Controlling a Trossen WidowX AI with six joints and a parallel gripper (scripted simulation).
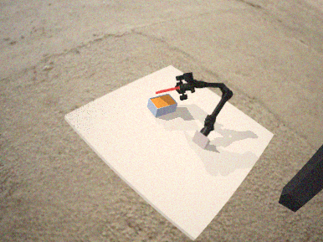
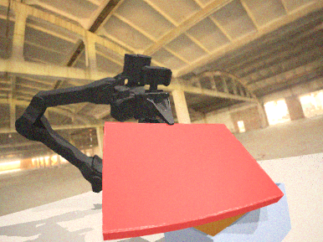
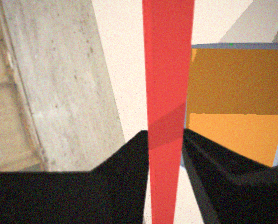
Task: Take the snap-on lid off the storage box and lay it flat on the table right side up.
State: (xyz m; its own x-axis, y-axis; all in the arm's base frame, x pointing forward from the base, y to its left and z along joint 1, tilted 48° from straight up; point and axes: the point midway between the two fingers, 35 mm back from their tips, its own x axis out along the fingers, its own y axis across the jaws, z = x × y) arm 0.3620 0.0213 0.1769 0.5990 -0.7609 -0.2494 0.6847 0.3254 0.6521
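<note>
My gripper tip is now 5 cm above the red lid, 4 cm to the left of it and 4 cm short of it. Round my gripper tip: storage box (19 cm below, 6 cm ahead, 3 cm to the left).
</note>
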